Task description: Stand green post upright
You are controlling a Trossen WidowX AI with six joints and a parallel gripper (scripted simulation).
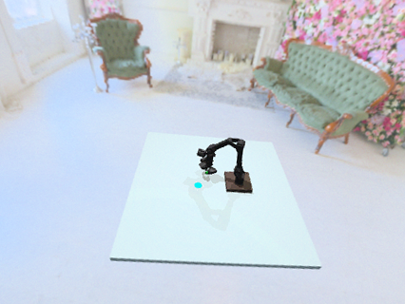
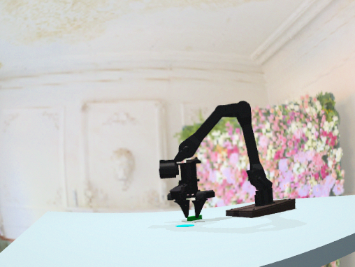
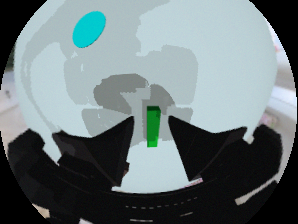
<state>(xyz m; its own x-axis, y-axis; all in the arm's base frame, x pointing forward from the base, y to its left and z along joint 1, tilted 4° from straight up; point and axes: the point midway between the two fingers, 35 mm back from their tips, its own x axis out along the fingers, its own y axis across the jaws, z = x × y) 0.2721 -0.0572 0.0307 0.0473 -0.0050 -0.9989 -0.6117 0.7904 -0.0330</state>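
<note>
My gripper tip is 150 mm to the right of the cyan circle, 50 mm short of it and 10 mm above it. The rest, counted from my gripper tip: green post: 10 mm to the right, 10 mm behind.
</note>
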